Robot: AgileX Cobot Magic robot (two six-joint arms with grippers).
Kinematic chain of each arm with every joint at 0, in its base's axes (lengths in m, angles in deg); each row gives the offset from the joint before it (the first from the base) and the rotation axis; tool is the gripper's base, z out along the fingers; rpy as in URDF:
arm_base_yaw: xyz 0 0 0.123 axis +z
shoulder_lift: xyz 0 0 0 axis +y
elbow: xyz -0.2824 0 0.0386 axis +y
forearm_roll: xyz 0.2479 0 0.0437 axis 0.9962 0 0.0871
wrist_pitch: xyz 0 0 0 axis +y
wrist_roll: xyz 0.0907 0 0.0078 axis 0.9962 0 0.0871
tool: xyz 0 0 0 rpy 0 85 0
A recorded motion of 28 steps. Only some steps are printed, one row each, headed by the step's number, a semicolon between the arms.
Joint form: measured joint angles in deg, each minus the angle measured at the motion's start. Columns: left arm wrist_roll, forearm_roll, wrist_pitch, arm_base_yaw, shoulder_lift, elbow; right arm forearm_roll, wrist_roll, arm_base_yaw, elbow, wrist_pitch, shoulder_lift.
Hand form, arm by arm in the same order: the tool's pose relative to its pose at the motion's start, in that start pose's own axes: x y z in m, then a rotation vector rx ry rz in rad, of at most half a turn. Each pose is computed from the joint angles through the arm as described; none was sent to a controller.
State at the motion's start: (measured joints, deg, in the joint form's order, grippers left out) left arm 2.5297 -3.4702 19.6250 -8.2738 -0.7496 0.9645; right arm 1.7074 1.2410 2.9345 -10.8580 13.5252 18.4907
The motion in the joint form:
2: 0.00 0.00 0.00 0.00 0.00 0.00; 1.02 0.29 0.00 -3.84 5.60 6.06
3: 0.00 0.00 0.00 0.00 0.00 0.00; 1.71 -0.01 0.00 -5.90 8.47 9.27
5: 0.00 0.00 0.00 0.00 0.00 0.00; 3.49 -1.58 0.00 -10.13 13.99 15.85
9: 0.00 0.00 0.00 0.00 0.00 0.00; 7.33 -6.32 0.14 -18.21 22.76 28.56
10: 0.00 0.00 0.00 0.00 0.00 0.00; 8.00 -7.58 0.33 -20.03 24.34 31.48
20: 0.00 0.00 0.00 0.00 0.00 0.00; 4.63 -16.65 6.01 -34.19 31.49 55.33
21: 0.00 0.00 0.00 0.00 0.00 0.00; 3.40 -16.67 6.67 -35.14 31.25 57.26
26: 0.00 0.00 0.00 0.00 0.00 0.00; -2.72 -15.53 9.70 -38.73 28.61 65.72
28: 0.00 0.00 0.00 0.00 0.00 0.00; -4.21 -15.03 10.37 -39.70 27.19 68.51
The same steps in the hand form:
2: 0.0000 0.0000 0.0000 0.0000 0.0000 0.0000; -0.0076 0.0011 0.0089 -0.0003 0.1365 0.0226
3: 0.0000 0.0000 0.0000 0.0000 0.0000 0.0000; -0.0117 0.0019 0.0141 -0.0021 0.2067 0.0291
5: 0.0000 0.0000 0.0000 0.0000 0.0000 0.0000; -0.0198 0.0040 0.0257 -0.0131 0.3438 0.0321
9: 0.0000 0.0000 0.0000 0.0000 0.0000 0.0000; -0.0344 0.0096 0.0537 -0.0602 0.5748 0.0159
10: 0.0000 0.0000 0.0000 0.0000 0.0000 0.0000; -0.0372 0.0112 0.0613 -0.0755 0.6205 0.0048
20: 0.0000 0.0000 0.0000 0.0000 0.0000 0.0000; -0.0437 0.0318 0.1374 -0.2108 0.9079 -0.2578
21: 0.0000 0.0000 0.0000 0.0000 0.0000 0.0000; -0.0422 0.0337 0.1448 -0.2129 0.9210 -0.2868
26: 0.0000 0.0000 0.0000 0.0000 0.0000 0.0000; -0.0310 0.0437 0.1782 -0.2127 0.9574 -0.4124
28: 0.0000 0.0000 0.0000 0.0000 0.0000 0.0000; -0.0256 0.0467 0.1896 -0.2120 0.9626 -0.4395

